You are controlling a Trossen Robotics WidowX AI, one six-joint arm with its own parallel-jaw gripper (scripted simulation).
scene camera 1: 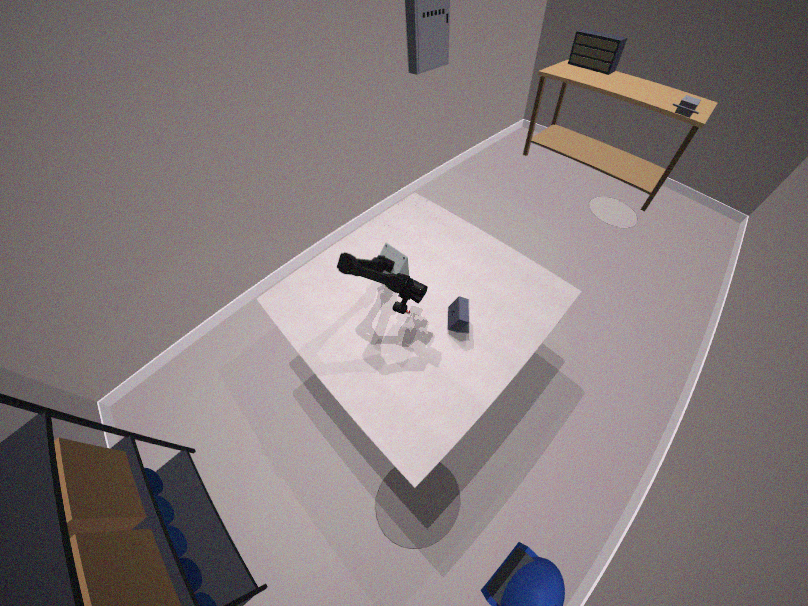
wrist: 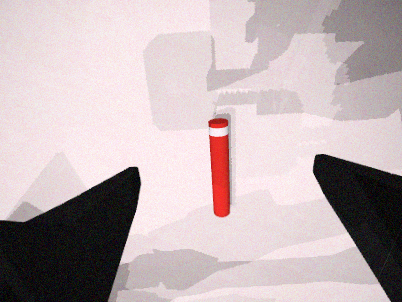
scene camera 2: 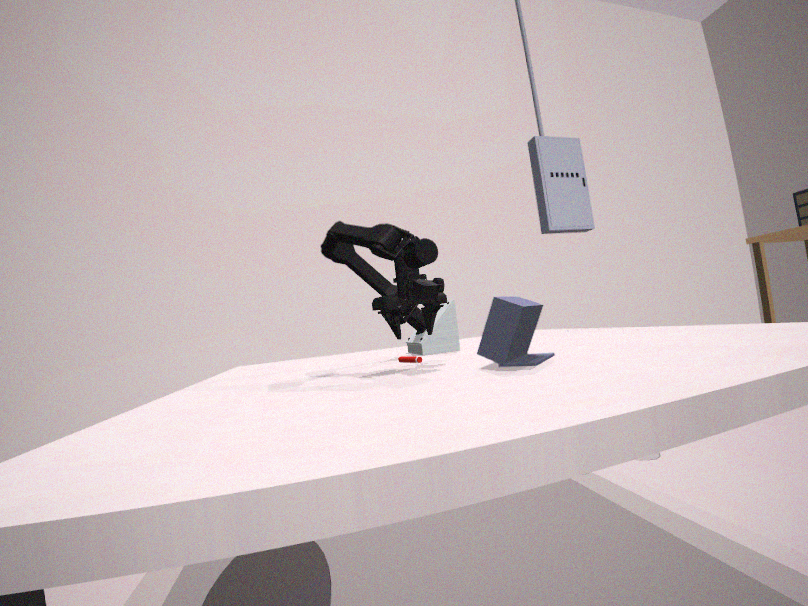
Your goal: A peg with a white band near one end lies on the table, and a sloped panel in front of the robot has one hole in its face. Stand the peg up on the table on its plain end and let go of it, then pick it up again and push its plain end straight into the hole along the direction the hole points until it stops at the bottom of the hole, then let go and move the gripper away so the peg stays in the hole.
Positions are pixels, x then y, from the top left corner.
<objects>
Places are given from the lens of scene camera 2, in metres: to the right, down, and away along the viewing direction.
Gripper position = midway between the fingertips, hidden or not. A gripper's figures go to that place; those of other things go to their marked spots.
gripper point(scene camera 2: 415, 337): 0.03, 0.08, 0.87
sloped panel point(scene camera 2: 508, 333): 0.18, 0.05, 0.63
</objects>
